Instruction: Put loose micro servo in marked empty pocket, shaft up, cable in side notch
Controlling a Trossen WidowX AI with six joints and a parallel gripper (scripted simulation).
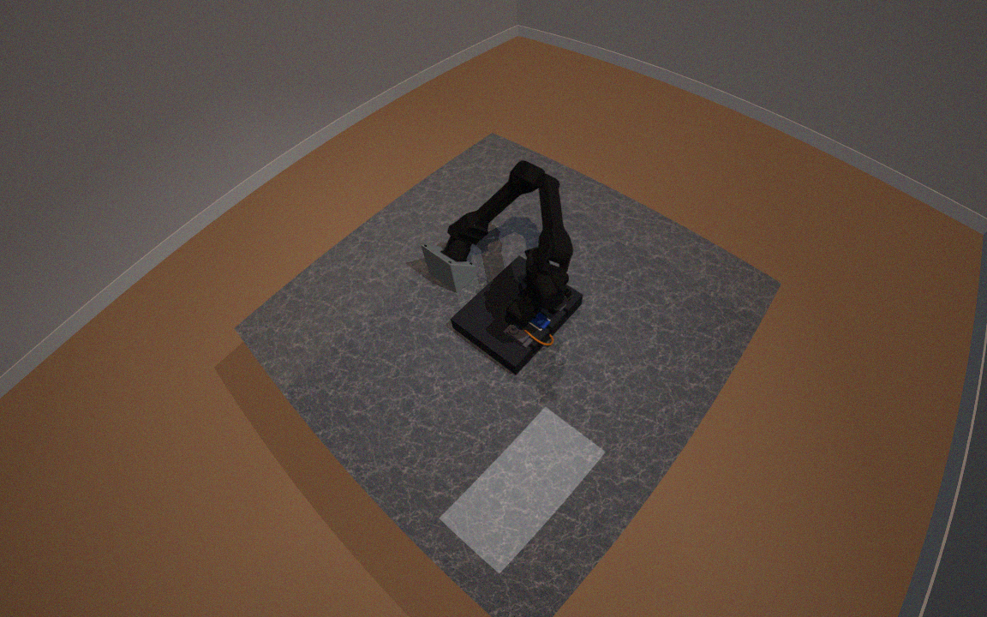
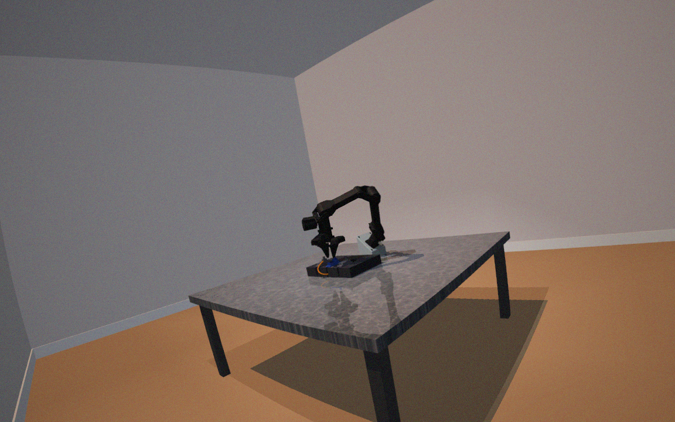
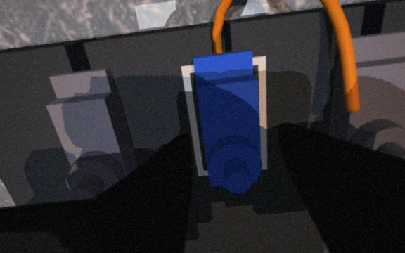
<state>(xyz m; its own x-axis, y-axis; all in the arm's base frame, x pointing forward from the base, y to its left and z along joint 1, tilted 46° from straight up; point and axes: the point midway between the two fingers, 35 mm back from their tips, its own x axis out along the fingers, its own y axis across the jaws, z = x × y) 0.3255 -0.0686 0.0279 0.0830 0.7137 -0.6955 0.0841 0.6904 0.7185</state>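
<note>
My gripper tip is 120 mm past the deck, 10 mm to the right of it and 60 mm above it.
</note>
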